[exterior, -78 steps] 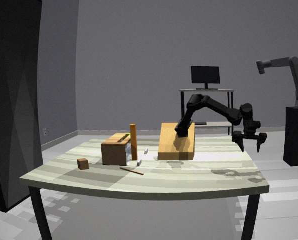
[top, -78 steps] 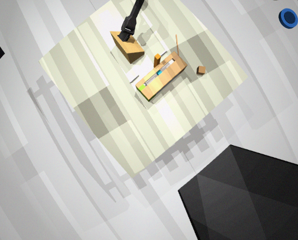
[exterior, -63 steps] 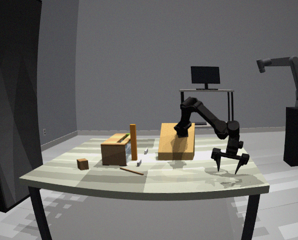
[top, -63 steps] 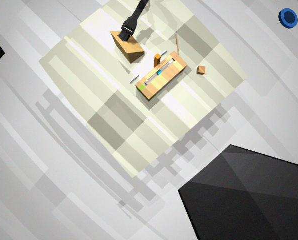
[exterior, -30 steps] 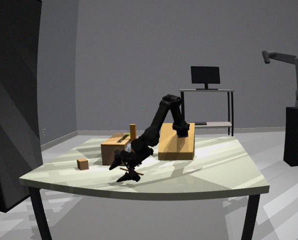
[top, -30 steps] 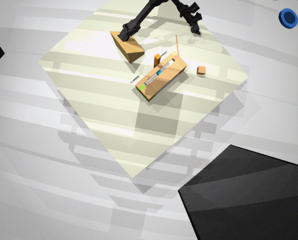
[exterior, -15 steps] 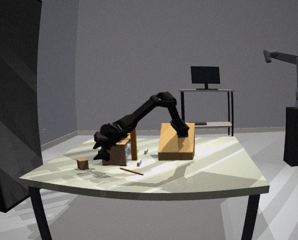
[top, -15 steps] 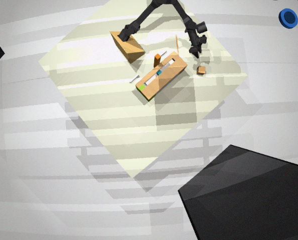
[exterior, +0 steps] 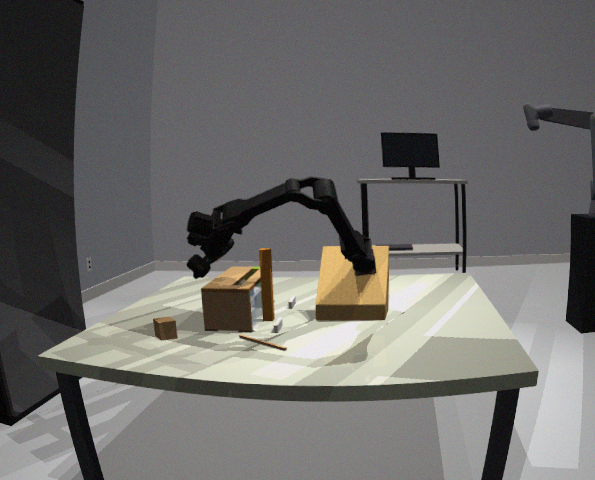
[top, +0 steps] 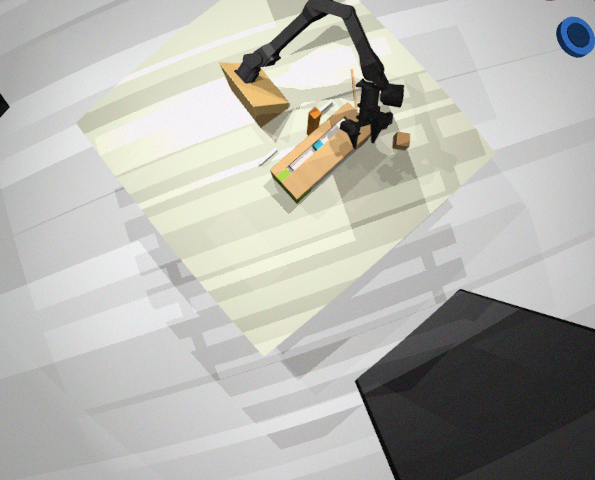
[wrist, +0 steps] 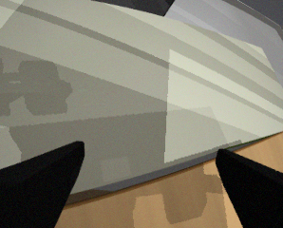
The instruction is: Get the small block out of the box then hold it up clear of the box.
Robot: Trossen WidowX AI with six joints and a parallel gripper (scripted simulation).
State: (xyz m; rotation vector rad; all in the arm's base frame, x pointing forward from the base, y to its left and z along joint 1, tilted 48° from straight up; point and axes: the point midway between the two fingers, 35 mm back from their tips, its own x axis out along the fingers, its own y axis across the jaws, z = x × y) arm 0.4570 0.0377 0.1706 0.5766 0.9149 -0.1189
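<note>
Right now my gripper tip is 12 cm past the teal block, 10 cm to the left of it and 8 cm above it. From my gripper tip the other things lie so: orange bar (19 cm behind, 6 cm to the right, 6 cm below); thin stick (21 cm behind, 20 cm to the left, 16 cm below); brown cube (7 cm ahead, 18 cm to the left, 14 cm below).
</note>
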